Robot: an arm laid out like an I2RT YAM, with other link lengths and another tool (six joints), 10 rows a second.
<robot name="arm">
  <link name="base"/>
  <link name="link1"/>
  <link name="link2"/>
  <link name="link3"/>
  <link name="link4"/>
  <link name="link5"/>
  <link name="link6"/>
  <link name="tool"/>
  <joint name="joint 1" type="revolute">
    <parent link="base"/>
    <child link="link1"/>
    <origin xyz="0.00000 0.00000 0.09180"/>
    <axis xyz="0 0 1"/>
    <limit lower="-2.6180" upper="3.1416"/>
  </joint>
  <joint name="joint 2" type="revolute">
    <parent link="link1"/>
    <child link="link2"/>
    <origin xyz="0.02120 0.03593 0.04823"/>
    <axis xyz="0 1 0"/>
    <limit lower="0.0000" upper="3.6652"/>
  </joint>
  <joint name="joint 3" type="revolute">
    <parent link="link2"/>
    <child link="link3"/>
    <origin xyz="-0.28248 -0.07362 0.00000"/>
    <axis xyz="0 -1 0"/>
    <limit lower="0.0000" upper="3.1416"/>
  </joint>
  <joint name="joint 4" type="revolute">
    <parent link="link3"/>
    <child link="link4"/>
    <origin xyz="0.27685 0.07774 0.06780"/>
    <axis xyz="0 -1 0"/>
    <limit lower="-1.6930" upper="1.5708"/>
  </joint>
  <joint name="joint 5" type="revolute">
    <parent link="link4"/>
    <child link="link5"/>
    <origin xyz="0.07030 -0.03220 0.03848"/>
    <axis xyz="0 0 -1"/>
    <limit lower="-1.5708" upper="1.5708"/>
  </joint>
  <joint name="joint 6" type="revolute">
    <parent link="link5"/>
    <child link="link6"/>
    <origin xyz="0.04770 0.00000 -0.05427"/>
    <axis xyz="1 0 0"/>
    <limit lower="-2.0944" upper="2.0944"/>
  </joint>
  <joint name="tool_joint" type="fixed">
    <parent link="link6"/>
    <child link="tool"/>
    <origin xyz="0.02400 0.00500 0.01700" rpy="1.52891 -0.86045 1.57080"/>
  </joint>
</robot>
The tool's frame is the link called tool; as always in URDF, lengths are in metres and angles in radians.
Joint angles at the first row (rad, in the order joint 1, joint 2, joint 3, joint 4, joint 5, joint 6):
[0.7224 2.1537 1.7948 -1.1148 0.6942 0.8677]
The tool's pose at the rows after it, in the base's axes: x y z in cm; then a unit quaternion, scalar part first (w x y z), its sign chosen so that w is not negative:
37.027 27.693 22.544 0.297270 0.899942 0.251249 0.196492
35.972 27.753 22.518 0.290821 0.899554 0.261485 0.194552
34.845 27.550 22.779 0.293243 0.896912 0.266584 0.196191
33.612 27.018 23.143 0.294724 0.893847 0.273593 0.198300
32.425 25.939 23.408 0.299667 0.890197 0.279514 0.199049
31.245 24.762 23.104 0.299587 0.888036 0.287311 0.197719
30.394 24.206 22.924 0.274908 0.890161 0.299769 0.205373
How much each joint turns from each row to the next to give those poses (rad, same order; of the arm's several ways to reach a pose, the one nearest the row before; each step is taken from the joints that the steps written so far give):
[0.0168 -0.0479 -0.0640 0.0313 -0.0130 -0.0074]
[0.0150 -0.0299 -0.0430 0.0108 -0.0138 -0.0044]
[0.0150 -0.0361 -0.0449 0.0027 0.0071 0.0048]
[0.0116 -0.0496 -0.0589 0.0094 0.0052 -0.0050]
[0.0025 -0.0594 -0.0741 0.0148 0.0096 -0.0125]
[-0.0010 -0.0590 -0.0882 0.0338 -0.0025 -0.0195]
[-0.0015 -0.0572 -0.0733 0.0658 -0.0424 -0.0399]

